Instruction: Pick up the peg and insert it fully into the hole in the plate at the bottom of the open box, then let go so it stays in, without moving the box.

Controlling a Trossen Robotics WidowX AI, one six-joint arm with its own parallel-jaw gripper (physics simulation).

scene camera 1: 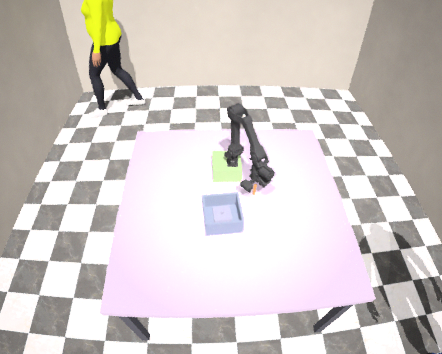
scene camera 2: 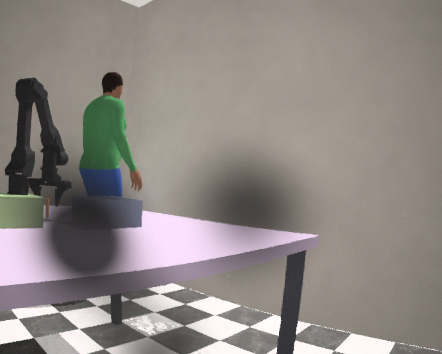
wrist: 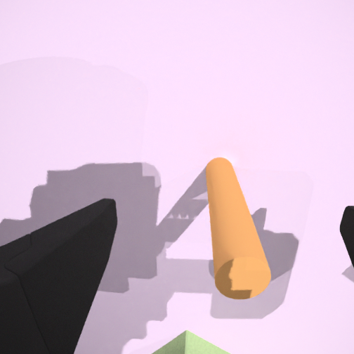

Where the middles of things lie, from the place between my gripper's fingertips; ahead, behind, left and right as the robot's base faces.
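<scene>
Orange peg (wrist: 241,271): 10 mm below my hand. Blue-grey box (scene camera 2: 101,212): 180 mm to the right of my hand, 180 mm ahead of it.
</scene>
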